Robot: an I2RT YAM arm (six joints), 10 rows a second.
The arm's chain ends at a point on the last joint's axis. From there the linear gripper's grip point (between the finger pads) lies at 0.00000 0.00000 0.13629 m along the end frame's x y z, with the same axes.
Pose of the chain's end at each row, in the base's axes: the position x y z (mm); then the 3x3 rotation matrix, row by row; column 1 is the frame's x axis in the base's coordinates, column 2 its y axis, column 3 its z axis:
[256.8 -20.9 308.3], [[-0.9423 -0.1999 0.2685], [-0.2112 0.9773 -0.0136], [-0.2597 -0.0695 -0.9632]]
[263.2 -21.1 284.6], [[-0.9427 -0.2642 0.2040], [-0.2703 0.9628 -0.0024], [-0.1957 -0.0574 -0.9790]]
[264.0 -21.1 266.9], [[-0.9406 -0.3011 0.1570], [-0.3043 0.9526 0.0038], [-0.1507 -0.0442 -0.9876]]
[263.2 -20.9 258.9], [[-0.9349 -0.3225 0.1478], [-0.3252 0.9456 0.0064], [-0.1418 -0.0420 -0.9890]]
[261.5 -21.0 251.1], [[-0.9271 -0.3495 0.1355], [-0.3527 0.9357 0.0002], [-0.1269 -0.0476 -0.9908]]
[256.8 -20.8 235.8], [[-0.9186 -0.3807 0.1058], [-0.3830 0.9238 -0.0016], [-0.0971 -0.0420 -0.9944]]
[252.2 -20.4 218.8], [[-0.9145 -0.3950 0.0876], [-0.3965 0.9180 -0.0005], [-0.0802 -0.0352 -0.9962]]
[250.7 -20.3 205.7], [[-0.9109 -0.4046 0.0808], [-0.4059 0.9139 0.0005], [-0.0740 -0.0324 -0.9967]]
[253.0 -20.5 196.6], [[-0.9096 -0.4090 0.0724], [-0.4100 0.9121 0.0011], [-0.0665 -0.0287 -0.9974]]
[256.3 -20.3 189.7], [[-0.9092 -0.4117 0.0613], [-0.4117 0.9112 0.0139], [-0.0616 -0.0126 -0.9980]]
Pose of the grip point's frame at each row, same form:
[293.4 -22.8 177.0], [[-0.9423 -0.1999 0.2685], [-0.2112 0.9773 -0.0136], [-0.2597 -0.0695 -0.9632]]
[291.0 -21.4 151.2], [[-0.9427 -0.2642 0.2040], [-0.2703 0.9628 -0.0024], [-0.1957 -0.0574 -0.9790]]
[285.4 -20.6 132.3], [[-0.9406 -0.3011 0.1570], [-0.3043 0.9526 0.0038], [-0.1507 -0.0442 -0.9876]]
[283.3 -20.0 124.1], [[-0.9349 -0.3225 0.1478], [-0.3252 0.9456 0.0064], [-0.1418 -0.0420 -0.9890]]
[280.0 -21.0 116.1], [[-0.9271 -0.3495 0.1355], [-0.3527 0.9357 0.0002], [-0.1269 -0.0476 -0.9908]]
[271.2 -21.0 100.3], [[-0.9186 -0.3807 0.1058], [-0.3830 0.9238 -0.0016], [-0.0971 -0.0420 -0.9944]]
[264.1 -20.5 83.0], [[-0.9145 -0.3950 0.0876], [-0.3965 0.9180 -0.0005], [-0.0802 -0.0352 -0.9962]]
[261.7 -20.2 69.9], [[-0.9109 -0.4046 0.0808], [-0.4059 0.9139 0.0005], [-0.0740 -0.0324 -0.9967]]
[262.9 -20.4 60.7], [[-0.9096 -0.4090 0.0724], [-0.4100 0.9121 0.0011], [-0.0665 -0.0287 -0.9974]]
[264.7 -18.4 53.7], [[-0.9092 -0.4117 0.0613], [-0.4117 0.9112 0.0139], [-0.0616 -0.0126 -0.9980]]

